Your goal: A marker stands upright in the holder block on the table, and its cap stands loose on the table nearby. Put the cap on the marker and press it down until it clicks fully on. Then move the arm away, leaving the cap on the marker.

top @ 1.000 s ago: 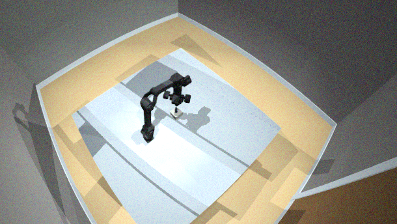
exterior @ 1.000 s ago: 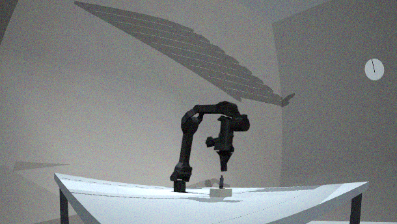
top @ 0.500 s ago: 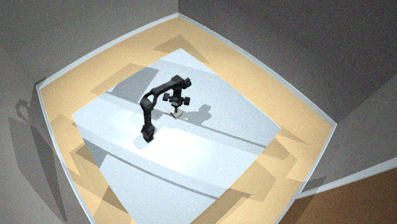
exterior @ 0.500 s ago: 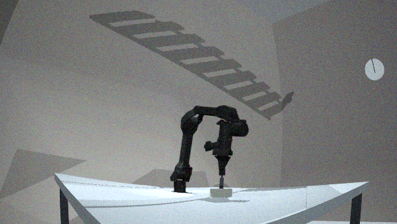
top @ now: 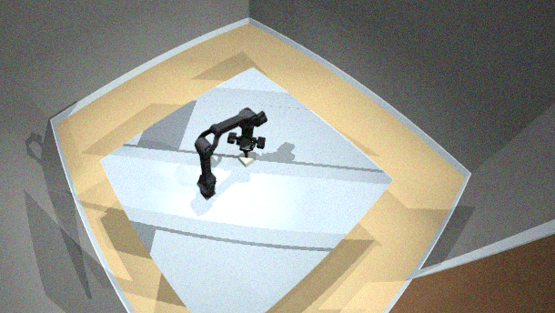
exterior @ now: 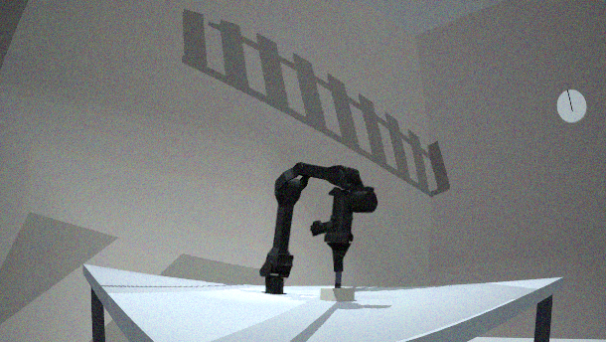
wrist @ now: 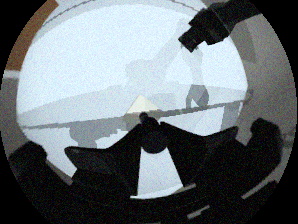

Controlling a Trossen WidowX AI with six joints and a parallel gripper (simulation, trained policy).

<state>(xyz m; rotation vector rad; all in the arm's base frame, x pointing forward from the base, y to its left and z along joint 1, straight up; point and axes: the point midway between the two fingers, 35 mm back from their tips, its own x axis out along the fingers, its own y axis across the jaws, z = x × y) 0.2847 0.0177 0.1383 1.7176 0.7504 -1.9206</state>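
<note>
Right now the marker tip is 10 mm ahead of my gripper tip and 10 mm below it. Round my gripper tip: pale holder block: 10 mm ahead, 90 mm below; dark cap: 10 mm above.
</note>
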